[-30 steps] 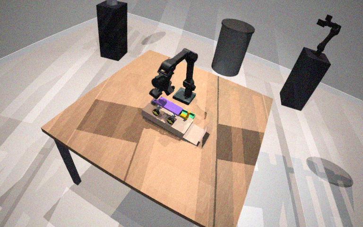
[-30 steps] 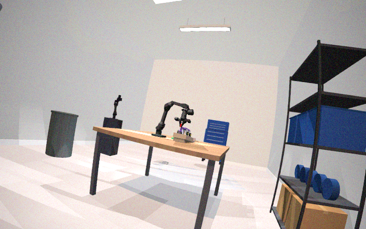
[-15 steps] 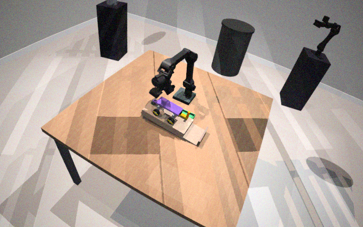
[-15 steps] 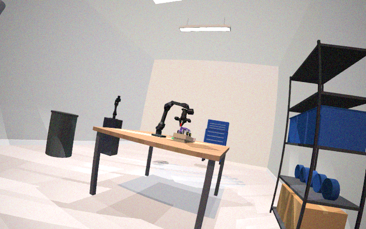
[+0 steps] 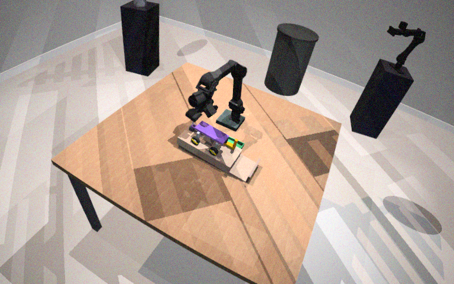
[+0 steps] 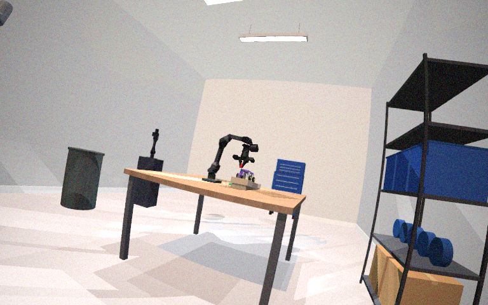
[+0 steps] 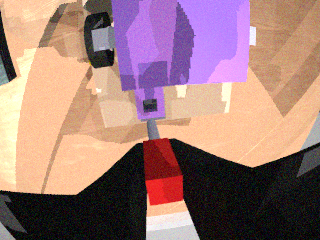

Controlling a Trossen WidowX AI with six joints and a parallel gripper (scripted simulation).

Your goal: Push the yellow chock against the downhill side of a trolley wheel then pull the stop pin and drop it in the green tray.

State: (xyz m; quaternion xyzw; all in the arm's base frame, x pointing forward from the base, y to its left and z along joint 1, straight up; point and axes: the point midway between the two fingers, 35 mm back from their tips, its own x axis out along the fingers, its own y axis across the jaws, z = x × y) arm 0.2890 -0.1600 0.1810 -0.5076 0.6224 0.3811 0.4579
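Right now the green tray is 21 cm to the left of my gripper tip, 18 cm below it and 7 cm behind it. The rest, counted from my gripper tip: purple trolley: 10 cm to the left, 6 cm below, 4 cm ahead; then red-headed stop pin: right at my gripper tip; then yellow chock: 21 cm to the left, 9 cm below, 1 cm ahead.
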